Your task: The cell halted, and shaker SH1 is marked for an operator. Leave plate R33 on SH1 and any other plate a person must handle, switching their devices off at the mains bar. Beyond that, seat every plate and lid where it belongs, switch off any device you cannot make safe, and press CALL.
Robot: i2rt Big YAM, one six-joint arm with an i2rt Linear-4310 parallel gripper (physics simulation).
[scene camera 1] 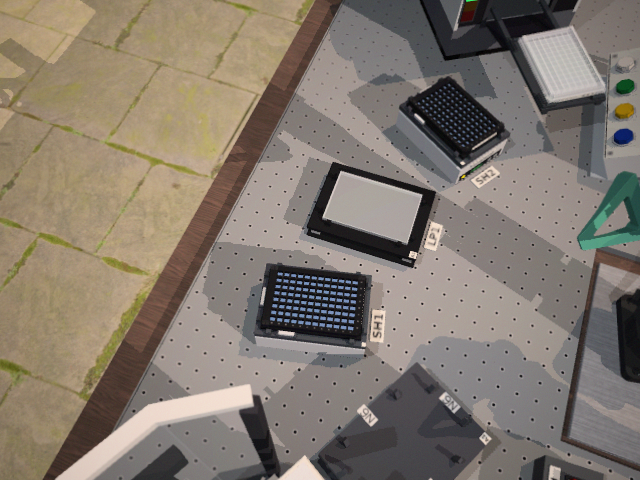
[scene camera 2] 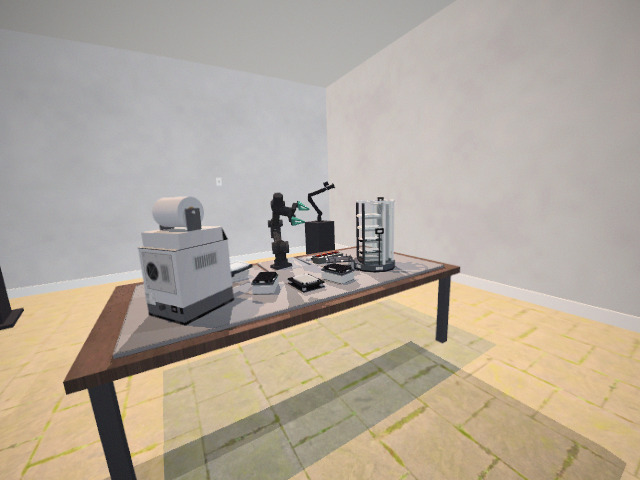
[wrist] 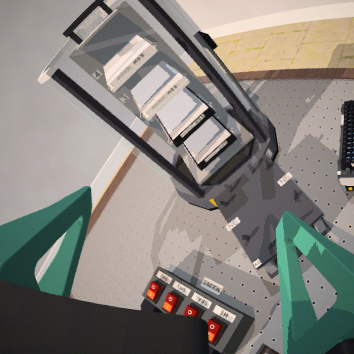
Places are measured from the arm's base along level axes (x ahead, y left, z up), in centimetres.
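Pixels of known places: gripper, between the fingertips: point(scene camera 1: 614, 260) point(scene camera 2: 307, 215) point(wrist: 188, 209); arm's base, origin of its link: point(scene camera 2: 281, 266).
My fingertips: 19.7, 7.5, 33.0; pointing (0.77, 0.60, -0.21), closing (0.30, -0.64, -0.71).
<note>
Ahead of a thing's pixels: the offset from my fingertips to its middle, as dx, dy, dz. "*": to the spot under its first point.
My gripper point(scene camera 2: 301, 213) point(wrist: 188, 209) is open and empty, raised above the table; one green finger shows at the right of scene view 1. Shaker SH1 @(* +25.4, +2.9, -27.7) point(scene camera 1: 310, 342) bears a black plate @(+25.9, -2.1, -26.4) point(scene camera 1: 312, 302) with blue wells. Shaker SH2 @(* +14.0, -32.8, -28.8) point(scene camera 1: 426, 139) bears a black plate @(+10.3, -36.2, -26.4) point(scene camera 1: 454, 116). Station LP1 @(* +28.3, -17.8, -29.8) point(scene camera 1: 317, 209) holds a pale flat piece @(+20.4, -19.5, -29.4) point(scene camera 1: 373, 206). A white plate @(-3.8, -45.1, -21.6) point(scene camera 1: 560, 64) lies on the tray at the top right. In the wrist view, the mains bar @(* -5.2, +11.0, -29.5) point(wrist: 242, 321) has red rocker switches marked SH2, SH1, SEAL and H1; the arm partly hides it. Plate R33's label is unreadable.
The tall hotel @(+25.4, +29.8, -11.7) point(scene camera 2: 375, 267) point(wrist: 127, 132) holds several stacked plates, beyond the fingers in the wrist view. The dark nest N6 @(+12.3, +13.4, -28.8) point(scene camera 1: 377, 428) point(wrist: 265, 200) lies beside it. A panel @(-17.3, -44.0, -28.4) point(scene camera 1: 615, 147) with white, green, yellow and blue buttons stands at scene view 1's right edge.
</note>
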